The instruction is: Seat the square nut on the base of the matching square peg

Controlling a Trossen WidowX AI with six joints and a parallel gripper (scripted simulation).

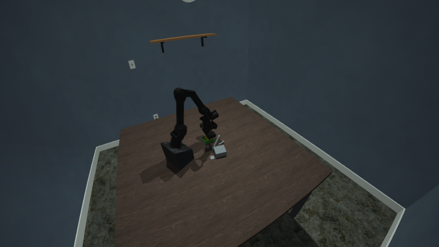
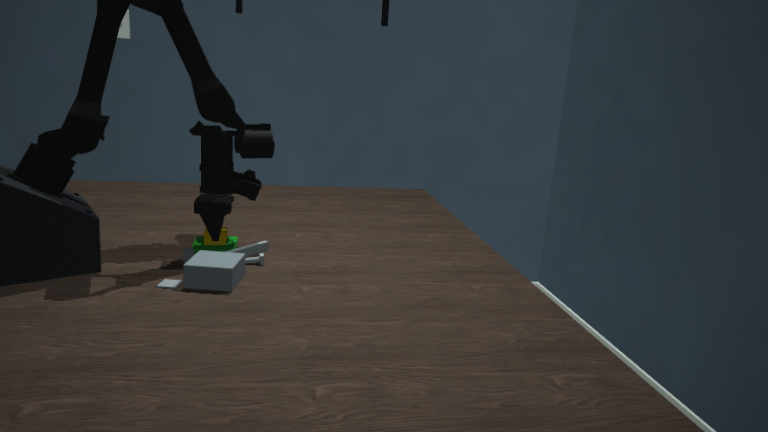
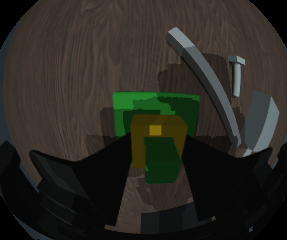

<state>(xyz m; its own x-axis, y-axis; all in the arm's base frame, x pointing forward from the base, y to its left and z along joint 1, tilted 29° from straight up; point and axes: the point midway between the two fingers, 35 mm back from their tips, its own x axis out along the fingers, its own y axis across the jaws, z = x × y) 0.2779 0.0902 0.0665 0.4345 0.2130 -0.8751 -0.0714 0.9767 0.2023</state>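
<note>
Now: hand 4 cm short of the grey bar, 6 cm to the left of it and 5 cm above it. The rest, counted from my hand: grey block (3 cm ahead, 17 cm to the right, 3 cm below); then bolt (8 cm ahead, 9 cm to the right, 5 cm below).
</note>
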